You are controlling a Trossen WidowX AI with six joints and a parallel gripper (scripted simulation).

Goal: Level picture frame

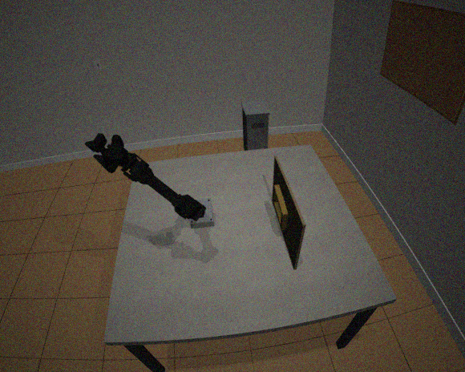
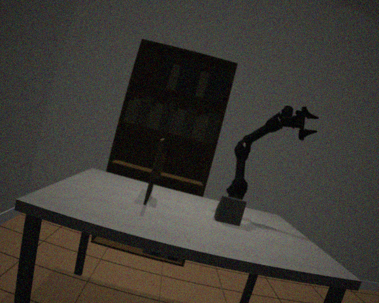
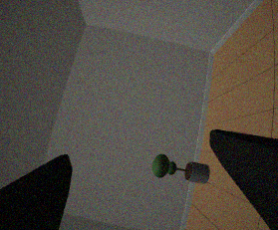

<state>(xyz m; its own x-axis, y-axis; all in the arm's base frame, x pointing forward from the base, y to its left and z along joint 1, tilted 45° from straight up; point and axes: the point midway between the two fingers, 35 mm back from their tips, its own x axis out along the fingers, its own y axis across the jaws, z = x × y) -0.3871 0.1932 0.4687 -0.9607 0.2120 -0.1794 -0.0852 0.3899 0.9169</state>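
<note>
The picture frame is 770 mm ahead of my gripper tip, 440 mm below it and 110 mm to the left of it. From my gripper tip the other things lie so: brown wall panel: 790 mm ahead, 450 mm below, 100 mm to the left.
</note>
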